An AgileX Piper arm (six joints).
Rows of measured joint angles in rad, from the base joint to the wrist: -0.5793 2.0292 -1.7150 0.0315 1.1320 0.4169; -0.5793 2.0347 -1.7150 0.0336 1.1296 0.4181; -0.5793 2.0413 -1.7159 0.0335 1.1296 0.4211; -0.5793 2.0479 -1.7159 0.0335 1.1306 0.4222; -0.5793 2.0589 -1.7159 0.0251 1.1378 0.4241; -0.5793 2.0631 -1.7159 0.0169 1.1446 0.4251; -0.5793 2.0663 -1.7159 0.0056 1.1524 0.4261; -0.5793 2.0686 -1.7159 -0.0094 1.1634 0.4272; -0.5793 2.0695 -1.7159 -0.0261 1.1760 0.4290; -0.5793 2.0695 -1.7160 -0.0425 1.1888 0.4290; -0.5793 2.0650 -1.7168 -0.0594 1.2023 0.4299; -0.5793 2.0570 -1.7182 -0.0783 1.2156 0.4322; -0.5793 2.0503 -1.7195 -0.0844 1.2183 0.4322; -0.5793 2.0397 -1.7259 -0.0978 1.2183 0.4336; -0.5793 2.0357 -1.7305 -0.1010 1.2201 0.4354; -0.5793 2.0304 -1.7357 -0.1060 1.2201 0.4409; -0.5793 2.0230 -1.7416 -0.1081 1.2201 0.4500; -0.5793 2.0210 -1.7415 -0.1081 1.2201 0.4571
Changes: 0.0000 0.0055 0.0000 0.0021 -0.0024 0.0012; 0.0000 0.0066 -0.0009 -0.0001 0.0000 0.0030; 0.0000 0.0066 0.0000 0.0000 0.0010 0.0011; 0.0000 0.0110 0.0000 -0.0084 0.0072 0.0019; 0.0000 0.0042 0.0000 -0.0082 0.0068 0.0010; 0.0000 0.0032 0.0000 -0.0113 0.0078 0.0010; 0.0000 0.0023 0.0000 -0.0150 0.0110 0.0011; 0.0000 0.0009 0.0000 -0.0167 0.0126 0.0018; 0.0000 0.0000 -0.0001 -0.0164 0.0128 0.0000; 0.0000 -0.0045 -0.0008 -0.0169 0.0135 0.0009; 0.0000 -0.0080 -0.0014 -0.0189 0.0133 0.0023; 0.0000 -0.0067 -0.0013 -0.0061 0.0027 0.0000; 0.0000 -0.0106 -0.0064 -0.0134 0.0000 0.0014; 0.0000 -0.0040 -0.0046 -0.0032 0.0018 0.0018; 0.0000 -0.0053 -0.0052 -0.0050 0.0000 0.0055; 0.0000 -0.0074 -0.0059 -0.0021 0.0000 0.0091; 0.0000 -0.0020 0.0001 0.0000 0.0000 0.0071
